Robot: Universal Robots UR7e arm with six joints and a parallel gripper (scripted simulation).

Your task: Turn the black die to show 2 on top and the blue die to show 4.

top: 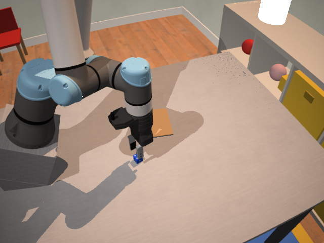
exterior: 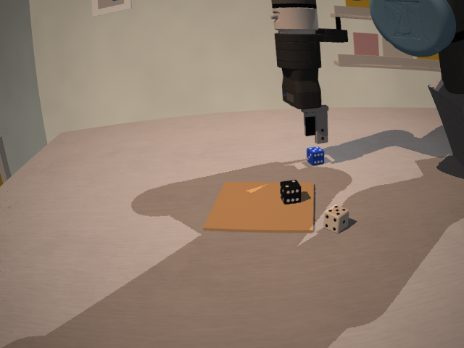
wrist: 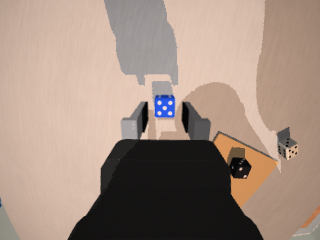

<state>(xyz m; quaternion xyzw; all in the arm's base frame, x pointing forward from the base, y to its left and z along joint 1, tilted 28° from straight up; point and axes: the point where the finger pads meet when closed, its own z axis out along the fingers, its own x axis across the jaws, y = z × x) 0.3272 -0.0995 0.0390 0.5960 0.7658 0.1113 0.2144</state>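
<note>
Right now my hand is 5 cm above the blue die. The rest, counted from my hand: white die (22 cm to the left, 5 cm below, 2 cm ahead); then black die (14 cm to the left, 7 cm ahead, 5 cm below); then orange mat (14 cm to the left, 11 cm ahead, 6 cm below).
</note>
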